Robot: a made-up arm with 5 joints. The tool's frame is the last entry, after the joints.
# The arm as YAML. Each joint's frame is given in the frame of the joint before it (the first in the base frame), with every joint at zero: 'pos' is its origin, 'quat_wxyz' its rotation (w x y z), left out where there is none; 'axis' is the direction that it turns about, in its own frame. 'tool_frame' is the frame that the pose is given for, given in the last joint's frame.
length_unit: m
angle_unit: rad
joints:
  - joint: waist
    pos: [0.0, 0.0, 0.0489]
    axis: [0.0, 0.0, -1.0]
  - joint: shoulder
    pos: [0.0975, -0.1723, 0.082]
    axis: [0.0, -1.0, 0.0]
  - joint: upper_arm
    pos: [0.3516, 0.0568, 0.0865]
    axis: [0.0, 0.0, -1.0]
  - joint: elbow
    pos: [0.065, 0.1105, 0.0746]
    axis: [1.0, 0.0, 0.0]
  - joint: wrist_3
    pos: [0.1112, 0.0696, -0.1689]
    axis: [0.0, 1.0, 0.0]
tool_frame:
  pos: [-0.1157, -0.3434, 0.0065]
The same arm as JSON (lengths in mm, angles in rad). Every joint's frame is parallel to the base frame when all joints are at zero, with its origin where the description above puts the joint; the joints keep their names.
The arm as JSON. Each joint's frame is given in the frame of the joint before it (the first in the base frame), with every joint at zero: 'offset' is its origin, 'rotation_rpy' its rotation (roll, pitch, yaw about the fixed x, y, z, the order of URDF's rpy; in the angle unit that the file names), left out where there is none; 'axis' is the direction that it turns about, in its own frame. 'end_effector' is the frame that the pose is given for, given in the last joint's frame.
{"length_unit": "mm", "angle_unit": "rad", "chain": [
  {"id": "waist", "offset": [0.0, 0.0, 48.9], "axis": [0.0, 0.0, -1.0]},
  {"id": "shoulder", "offset": [97.5, -172.3, 82.0], "axis": [0.0, -1.0, 0.0]},
  {"id": "upper_arm", "offset": [351.6, 56.8, 86.5], "axis": [0.0, 0.0, -1.0]},
  {"id": "elbow", "offset": [65.0, 110.5, 74.6], "axis": [1.0, 0.0, 0.0]},
  {"id": "wrist_3", "offset": [111.2, 69.6, -168.9], "axis": [0.0, 1.0, 0.0]}
], "end_effector": {"offset": [-115.7, -343.4, 6.5]}}

